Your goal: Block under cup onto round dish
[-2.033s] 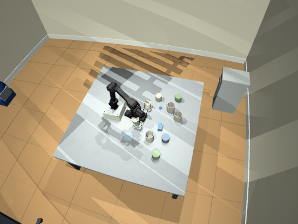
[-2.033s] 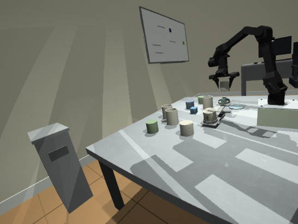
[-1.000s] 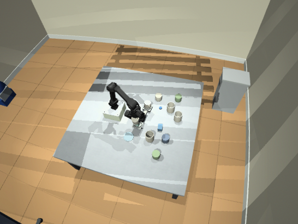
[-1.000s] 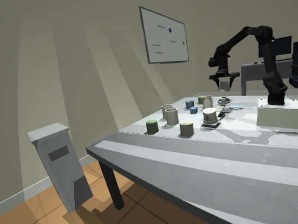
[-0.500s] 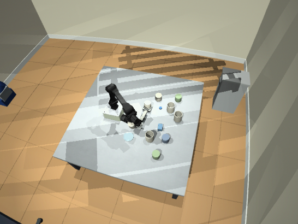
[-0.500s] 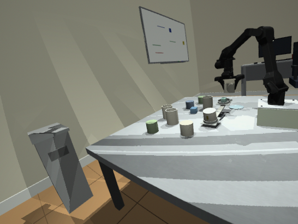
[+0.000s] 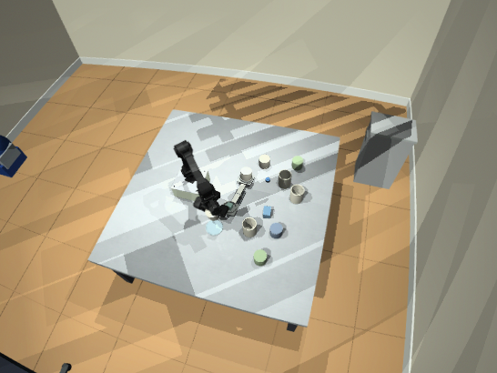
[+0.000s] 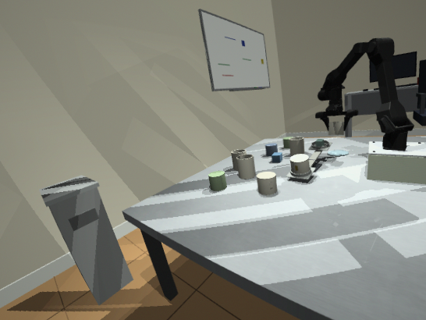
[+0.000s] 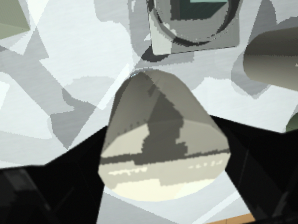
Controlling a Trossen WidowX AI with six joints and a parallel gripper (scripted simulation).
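Right now the small teal block is 4 cm ahead of my gripper tip, 10 cm to the left of it and 4 cm below it. Round my gripper tip: round pale blue dish 2 cm to the right, 12 cm below; then blue block 24 cm ahead, 19 cm to the left, 11 cm below; then blue cylinder 33 cm ahead, 8 cm to the left, 9 cm below.
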